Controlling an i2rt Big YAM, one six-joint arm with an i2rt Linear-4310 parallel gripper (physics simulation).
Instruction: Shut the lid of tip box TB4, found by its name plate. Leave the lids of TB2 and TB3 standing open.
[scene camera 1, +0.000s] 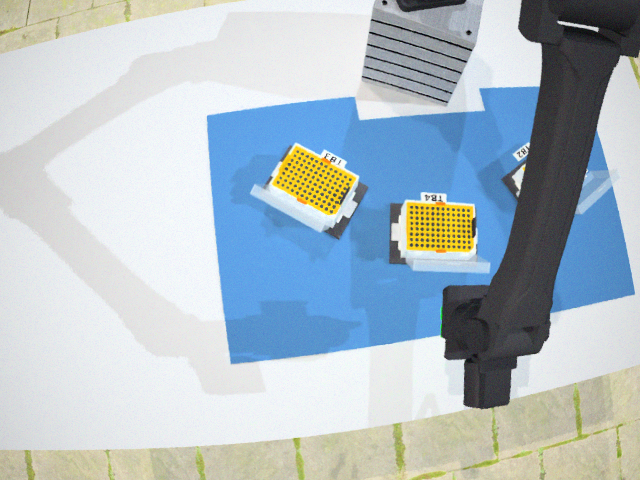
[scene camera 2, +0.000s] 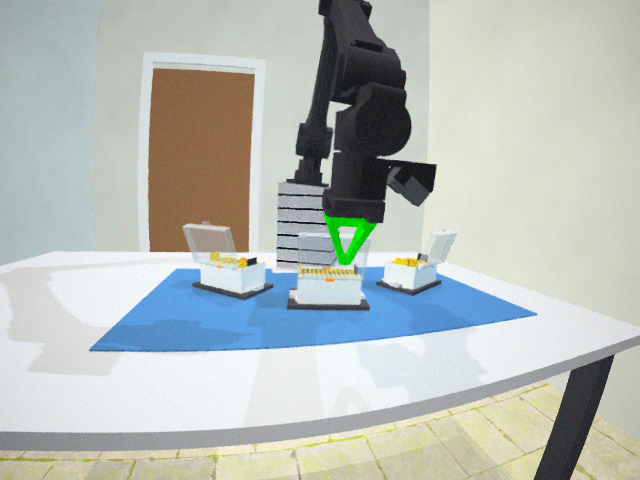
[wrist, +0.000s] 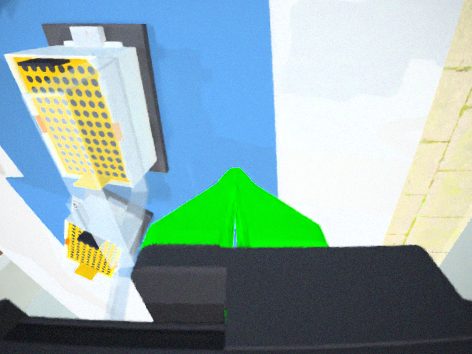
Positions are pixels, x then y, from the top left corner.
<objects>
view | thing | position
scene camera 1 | gripper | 452, 317
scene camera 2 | gripper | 344, 264
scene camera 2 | blue mat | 174, 317
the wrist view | gripper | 235, 177
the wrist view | blue mat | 213, 74
</objects>
